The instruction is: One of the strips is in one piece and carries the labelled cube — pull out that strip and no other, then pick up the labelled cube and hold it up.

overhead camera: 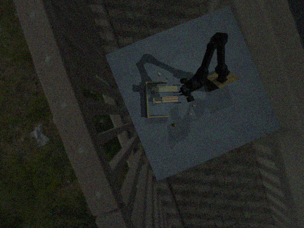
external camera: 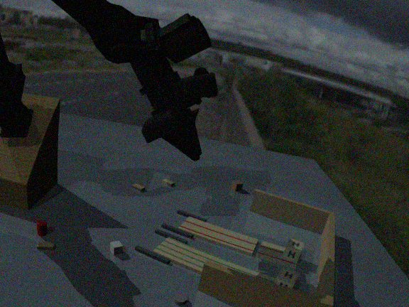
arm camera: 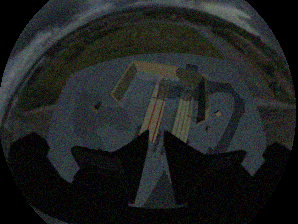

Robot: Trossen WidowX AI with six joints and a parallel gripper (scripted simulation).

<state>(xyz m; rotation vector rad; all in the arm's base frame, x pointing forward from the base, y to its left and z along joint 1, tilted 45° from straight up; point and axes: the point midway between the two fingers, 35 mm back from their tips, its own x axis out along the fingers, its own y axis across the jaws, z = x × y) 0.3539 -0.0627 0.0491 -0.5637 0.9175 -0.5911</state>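
The white cube is 14 cm below my gripper tip, 12 cm behind it and 9 cm to the right of it. From my gripper tip the other things lie so: red cylinder (26 cm behind, 14 cm below, 7 cm to the right).
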